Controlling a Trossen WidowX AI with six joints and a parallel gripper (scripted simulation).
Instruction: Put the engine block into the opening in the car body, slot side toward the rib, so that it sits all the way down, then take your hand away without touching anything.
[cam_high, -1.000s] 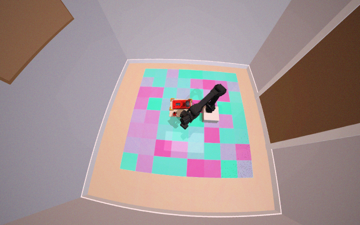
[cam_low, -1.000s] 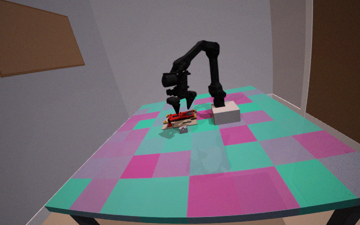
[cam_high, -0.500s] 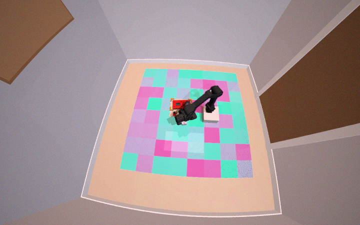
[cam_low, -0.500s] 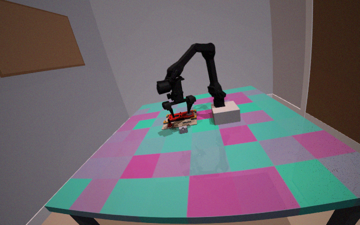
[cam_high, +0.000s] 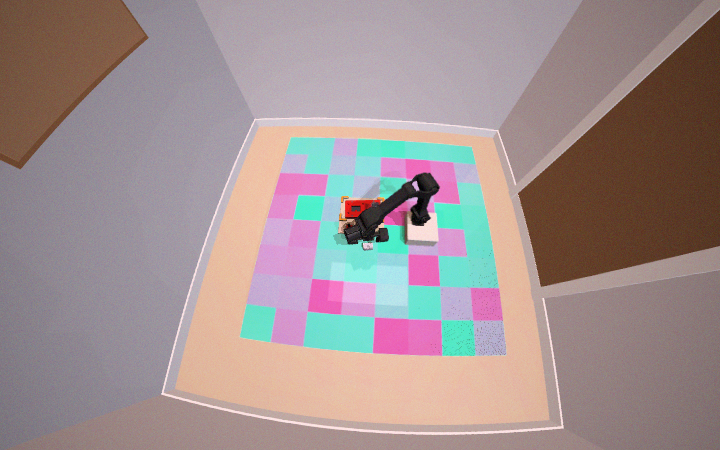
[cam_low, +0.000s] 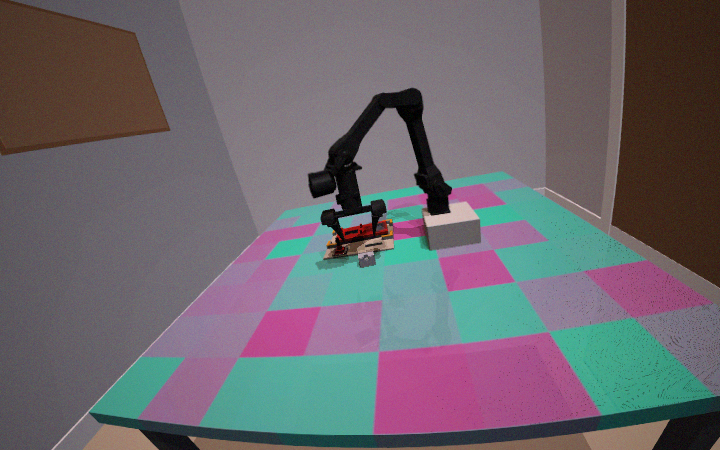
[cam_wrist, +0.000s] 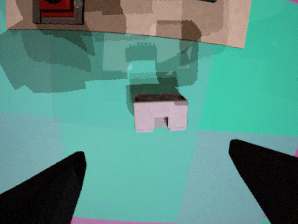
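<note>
My gripper tip is 70 mm above the engine block and 10 mm past it.
</note>
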